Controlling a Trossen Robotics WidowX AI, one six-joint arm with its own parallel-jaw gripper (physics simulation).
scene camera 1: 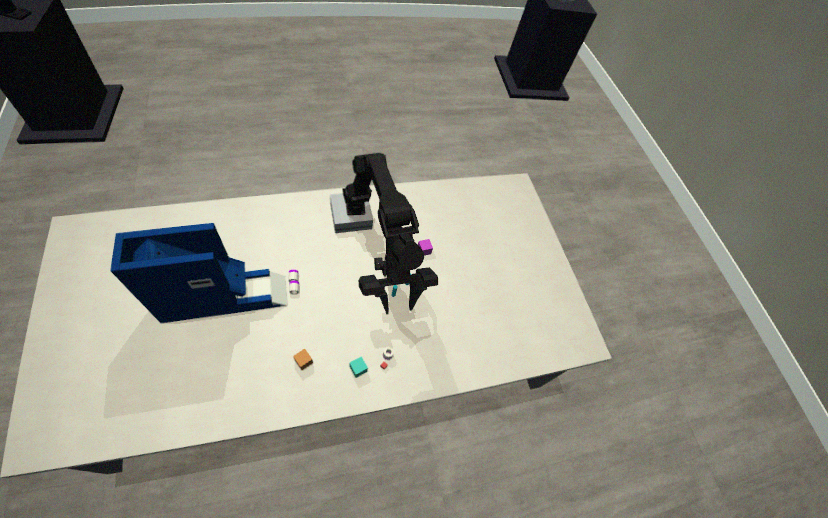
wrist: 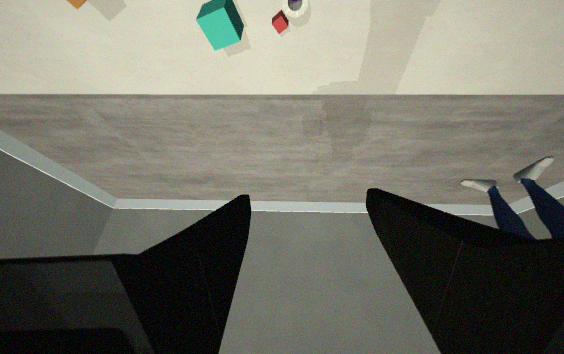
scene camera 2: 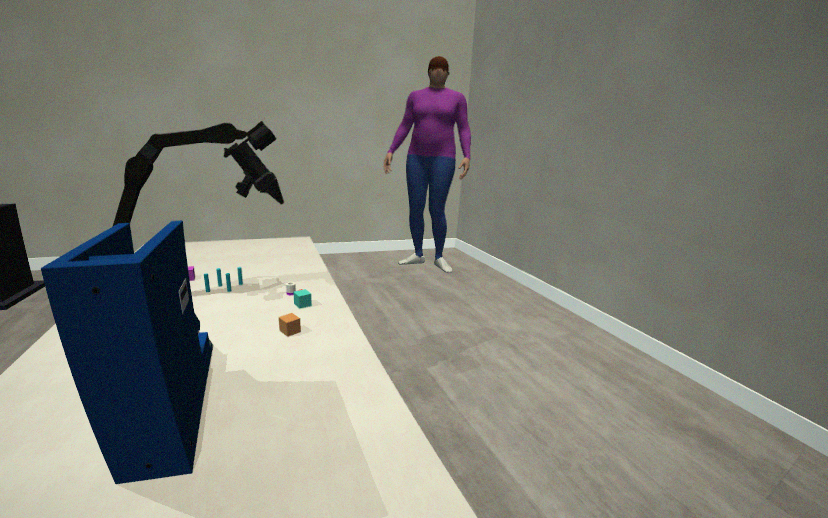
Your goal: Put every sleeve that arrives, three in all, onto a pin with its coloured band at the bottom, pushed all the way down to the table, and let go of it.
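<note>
A white sleeve point(scene camera 1: 388, 353) point(scene camera 2: 290, 288) point(wrist: 295, 7) stands upright on the table, off the pins, its purple band at the bottom in scene camera 2. Two more white sleeves with purple bands, one point(scene camera 1: 293, 276) behind the other point(scene camera 1: 294, 288), lie on their sides end to end at the chute's mouth. Four teal pins stand upright in scene camera 2, among them a left one point(scene camera 2: 207, 282) and a right one point(scene camera 2: 239, 276); no sleeve is on them. In scene camera 1 one pin point(scene camera 1: 394, 290) shows, the others mostly hidden by the arm. My gripper point(scene camera 1: 398, 311) point(scene camera 2: 282, 202) point(wrist: 307, 200) is open and empty, high above the table.
A red cube point(scene camera 1: 384, 365) point(wrist: 280, 22) and a teal cube point(scene camera 1: 358, 367) point(scene camera 2: 302, 298) point(wrist: 220, 25) are beside the standing sleeve. An orange cube point(scene camera 1: 303, 359) point(scene camera 2: 289, 324) lies farther left, a magenta cube point(scene camera 1: 425, 246) near the arm. The blue feeder point(scene camera 1: 183, 287) point(scene camera 2: 122, 366) stands at left. A person point(scene camera 2: 438, 122) stands beyond the table.
</note>
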